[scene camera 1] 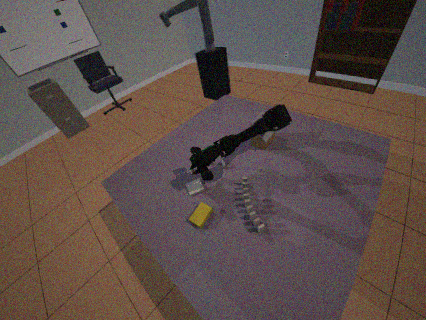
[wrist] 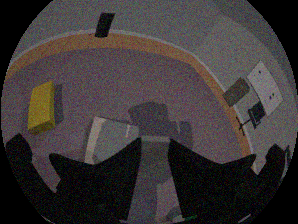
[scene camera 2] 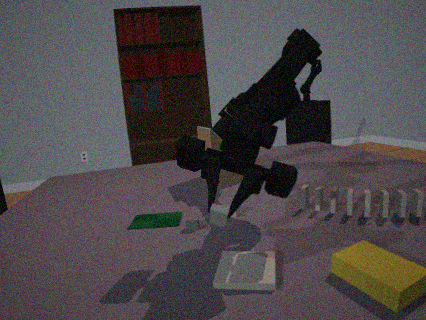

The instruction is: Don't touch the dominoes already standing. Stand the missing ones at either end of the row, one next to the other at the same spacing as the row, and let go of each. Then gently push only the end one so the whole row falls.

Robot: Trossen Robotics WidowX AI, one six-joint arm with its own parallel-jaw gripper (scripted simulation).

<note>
My gripper (scene camera 2: 218, 213) carries a pale domino (wrist: 154, 152). Also in view: a yellow block (wrist: 41, 114) and a flat white tile (scene camera 2: 252, 270).
The flat white tile shows as well in the wrist view (wrist: 106, 138). My gripper shows as well in the wrist view (wrist: 154, 142).
</note>
